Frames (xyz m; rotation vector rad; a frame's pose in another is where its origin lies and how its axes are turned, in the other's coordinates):
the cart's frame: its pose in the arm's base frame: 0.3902 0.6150 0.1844 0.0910 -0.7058 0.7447
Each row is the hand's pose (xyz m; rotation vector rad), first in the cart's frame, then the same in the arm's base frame.
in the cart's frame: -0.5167 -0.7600 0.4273 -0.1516 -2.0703 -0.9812
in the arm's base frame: 0.3779 -0.3895 0.3183 1.0776 -2.3734 -0.6888
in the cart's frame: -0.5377 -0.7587 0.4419 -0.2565 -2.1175 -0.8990
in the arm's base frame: 0.3580 -0.4056 0.3163 0.9725 -2.4775 -0.6637
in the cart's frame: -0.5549 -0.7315 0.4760 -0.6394 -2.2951 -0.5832
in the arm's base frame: 0.3125 -0.4063 0.3274 0.5669 -2.8539 -0.5829
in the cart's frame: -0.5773 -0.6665 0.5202 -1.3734 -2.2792 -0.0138
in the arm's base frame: 0.2341 -0.3852 0.3368 0.3897 2.9922 0.3807
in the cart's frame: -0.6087 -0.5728 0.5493 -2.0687 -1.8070 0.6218
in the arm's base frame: 0.1408 -0.3434 0.3243 1.3797 2.5536 0.0729
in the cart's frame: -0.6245 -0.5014 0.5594 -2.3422 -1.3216 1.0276
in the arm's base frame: 0.0806 -0.3029 0.3106 1.8984 2.1577 -0.1817
